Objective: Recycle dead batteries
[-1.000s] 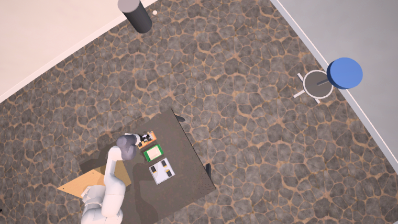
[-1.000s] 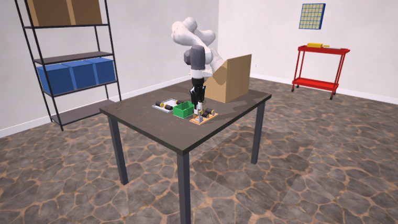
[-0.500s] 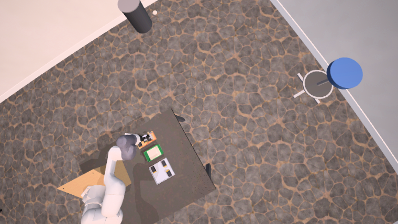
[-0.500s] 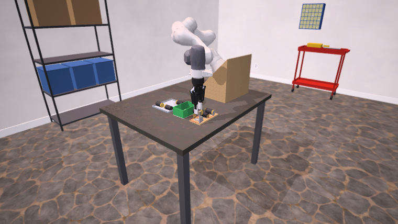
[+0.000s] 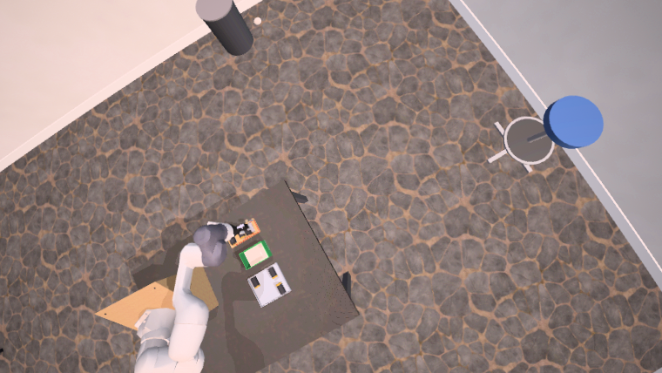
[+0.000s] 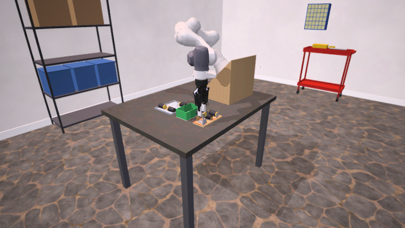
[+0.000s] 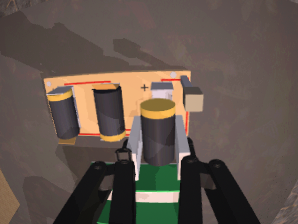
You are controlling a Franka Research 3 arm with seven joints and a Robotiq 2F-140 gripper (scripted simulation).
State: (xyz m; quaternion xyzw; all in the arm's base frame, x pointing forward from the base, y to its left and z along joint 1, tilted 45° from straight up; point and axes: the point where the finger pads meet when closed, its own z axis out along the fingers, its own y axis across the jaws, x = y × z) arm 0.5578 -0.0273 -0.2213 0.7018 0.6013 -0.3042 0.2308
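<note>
Right now my hand is 4 cm to the right of the bulb, 3 cm short of it and 1 cm above it. Also, from my hand: white tray 33 cm to the right, 9 cm below, 9 cm behind; then green recycling box 15 cm to the right, 8 cm below, 5 cm behind.
</note>
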